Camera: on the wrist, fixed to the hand. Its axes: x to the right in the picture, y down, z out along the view.
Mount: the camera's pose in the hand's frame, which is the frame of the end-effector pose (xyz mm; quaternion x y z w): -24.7 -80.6 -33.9 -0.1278 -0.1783 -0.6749 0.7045
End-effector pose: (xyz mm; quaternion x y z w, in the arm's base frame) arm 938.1 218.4 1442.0 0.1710 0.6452 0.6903 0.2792
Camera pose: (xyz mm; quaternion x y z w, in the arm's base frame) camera 950.6 177.4 1361.9 -0.2276 0.4320 0.3499 0.7995
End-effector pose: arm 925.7 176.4 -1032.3 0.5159 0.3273 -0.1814 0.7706
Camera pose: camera 847.4 173.6 -1078.3 0.0117 0.4646 -0.6981 0.5448
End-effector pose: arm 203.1 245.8 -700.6 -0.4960 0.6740 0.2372 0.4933
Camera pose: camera 261.8 197.2 -651.1 -0.8251 0.0218 0.0088 0.5644
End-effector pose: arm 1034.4 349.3 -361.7 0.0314 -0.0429 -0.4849 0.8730
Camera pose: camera 957.0 328.2 -404.3 -0.1470 -0.1027 -0.9419 0.2841
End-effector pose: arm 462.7 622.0 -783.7 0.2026 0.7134 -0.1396 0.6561
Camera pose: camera 396.2 564.3 -761.2 -0.4475 0.5402 -0.4861 0.5211
